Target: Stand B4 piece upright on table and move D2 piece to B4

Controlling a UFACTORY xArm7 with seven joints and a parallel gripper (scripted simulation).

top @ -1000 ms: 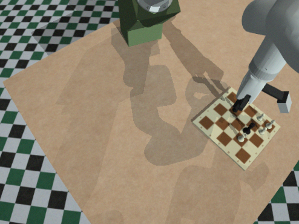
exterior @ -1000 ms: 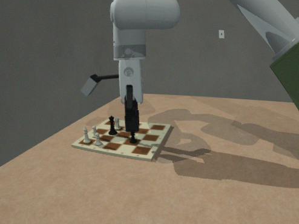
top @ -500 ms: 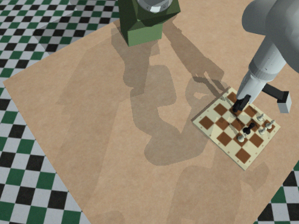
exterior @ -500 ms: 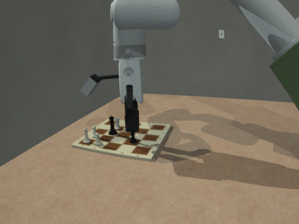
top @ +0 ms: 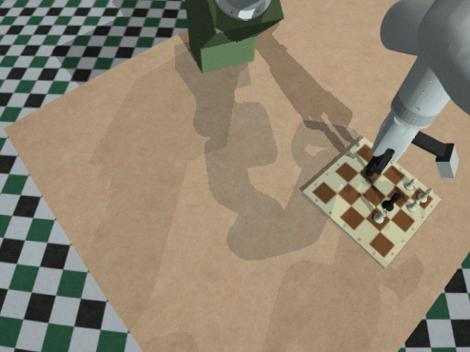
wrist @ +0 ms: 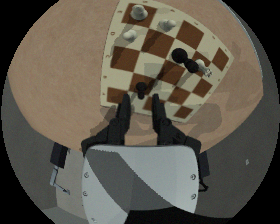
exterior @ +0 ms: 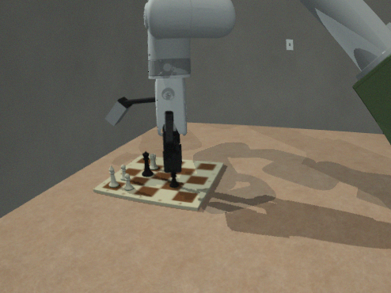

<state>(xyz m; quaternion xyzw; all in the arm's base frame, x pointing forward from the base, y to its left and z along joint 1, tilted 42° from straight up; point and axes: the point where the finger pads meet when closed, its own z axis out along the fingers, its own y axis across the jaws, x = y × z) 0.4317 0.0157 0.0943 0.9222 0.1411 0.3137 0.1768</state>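
The black pawn is 4 cm below my hand. The rest, counted from my hand: chessboard: 6 cm below, 4 cm to the right, 4 cm ahead; then white rook-like piece: 8 cm to the right, 7 cm ahead, 4 cm below; then black piece: 7 cm ahead, 4 cm to the right, 3 cm below.
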